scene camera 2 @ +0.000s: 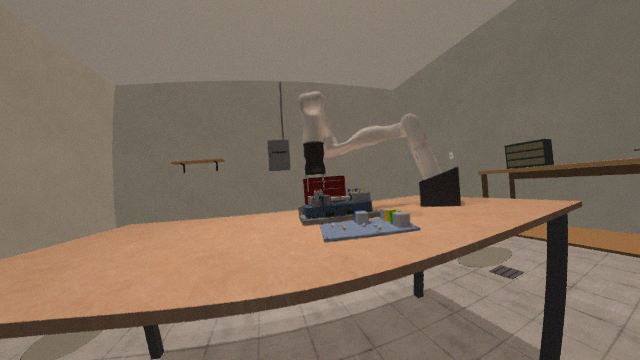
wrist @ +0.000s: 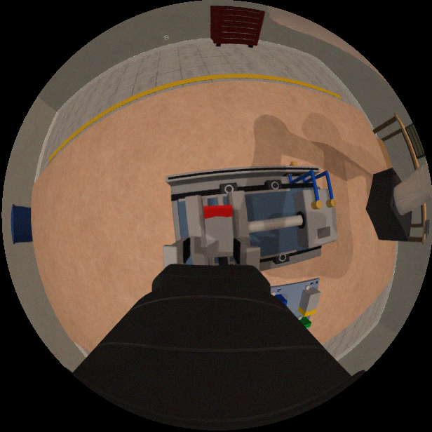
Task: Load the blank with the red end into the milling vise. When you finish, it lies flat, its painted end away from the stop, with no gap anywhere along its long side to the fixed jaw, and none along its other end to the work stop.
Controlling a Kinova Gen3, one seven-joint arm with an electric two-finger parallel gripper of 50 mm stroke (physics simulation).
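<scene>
The blank with the red end (wrist: 218, 232) lies flat in the vise (scene camera 2: 345, 206) (wrist: 275, 245), between the fixed jaw (wrist: 193, 215) on the left and the screw-driven jaw (wrist: 240, 215) on the right. Its red end points to the top of the wrist view, away from the gripper body. Whether a fine gap runs along the fixed jaw cannot be told. The blank's other end and the work stop are hidden or unclear near the gripper. My gripper (scene camera 2: 316, 192) (wrist: 211, 246) is open and empty, low over the vise, its fingers spread to either side of the blank's line.
A blue board (scene camera 2: 345, 233) (wrist: 295, 287) beside the vise bears blanks with blue (scene camera 2: 361, 217) (wrist: 280, 300), yellow (scene camera 2: 388, 215) (wrist: 309, 301) and green (scene camera 2: 401, 219) (wrist: 305, 322) ends. Blue handles (wrist: 314, 185) rise at the vise's screw end. The robot's black base (scene camera 2: 440, 189) (wrist: 387, 207) stands beyond.
</scene>
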